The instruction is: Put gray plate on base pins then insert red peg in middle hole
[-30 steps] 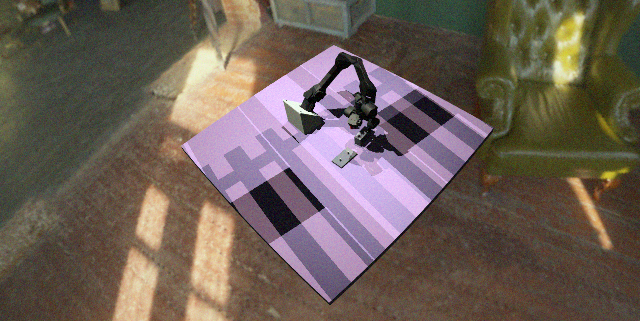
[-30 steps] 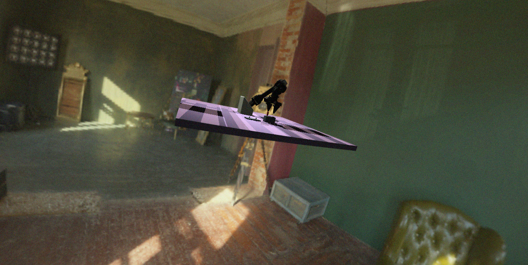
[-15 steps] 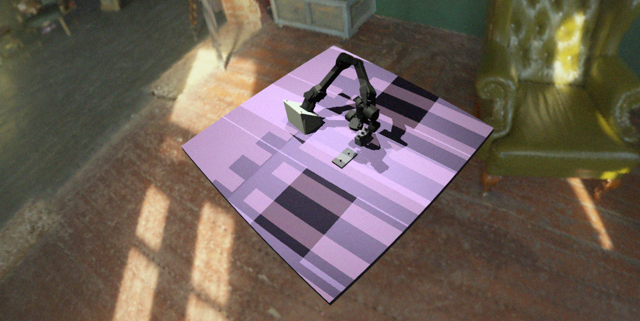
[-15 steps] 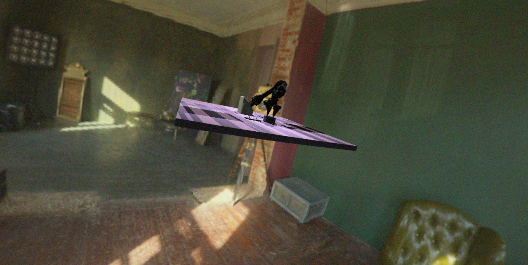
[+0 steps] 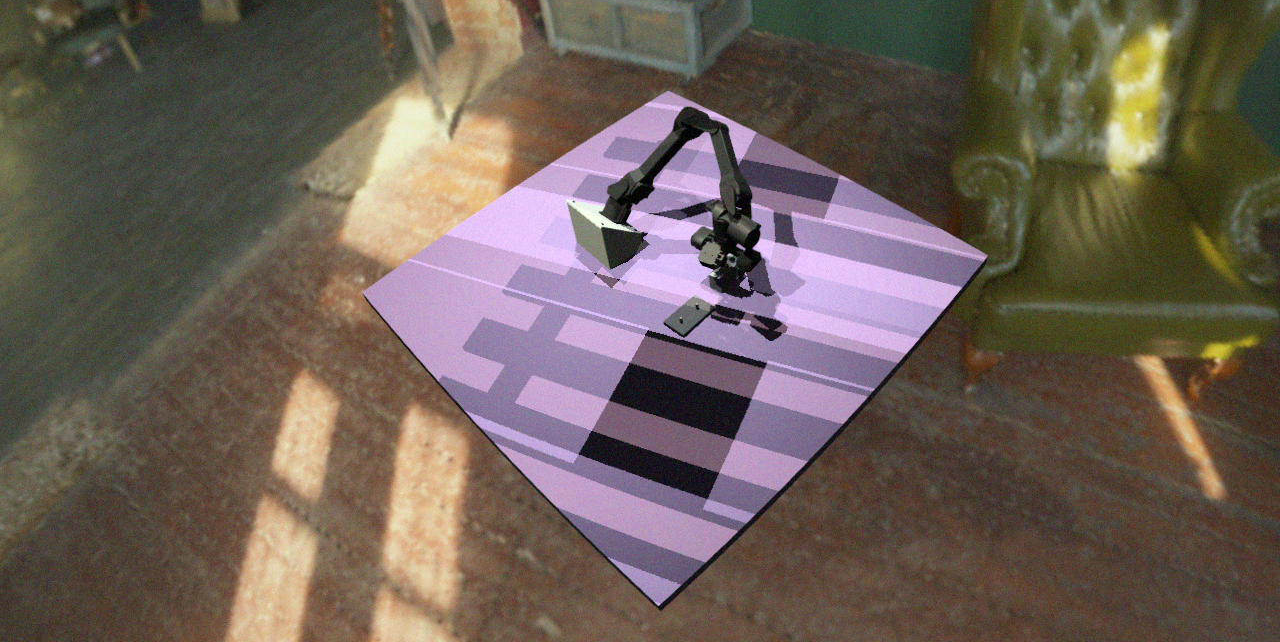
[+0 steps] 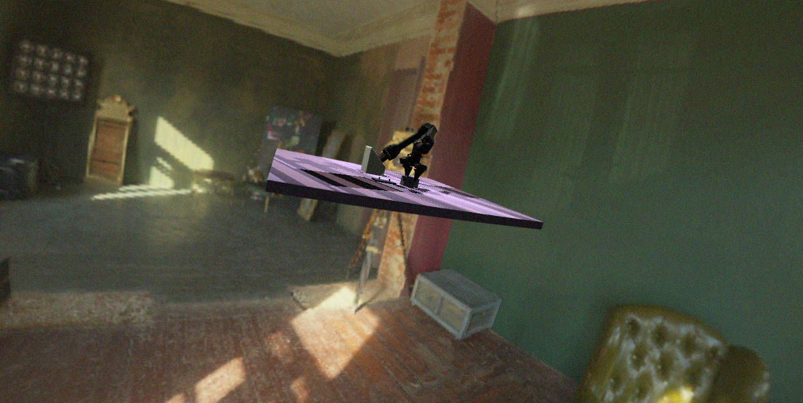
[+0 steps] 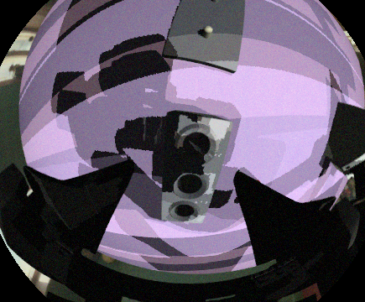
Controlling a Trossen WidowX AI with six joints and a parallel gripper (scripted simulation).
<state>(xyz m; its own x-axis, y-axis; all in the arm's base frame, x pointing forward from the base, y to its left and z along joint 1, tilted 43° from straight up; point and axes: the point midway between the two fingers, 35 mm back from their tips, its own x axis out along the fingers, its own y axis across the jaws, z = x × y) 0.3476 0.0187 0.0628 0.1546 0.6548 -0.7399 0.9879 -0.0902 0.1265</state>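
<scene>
Now: gripper tip right at the gray plate. From my gripper tip the other things lie so: red peg: 10 cm behind, 3 cm to the left, 1 cm above.
</scene>
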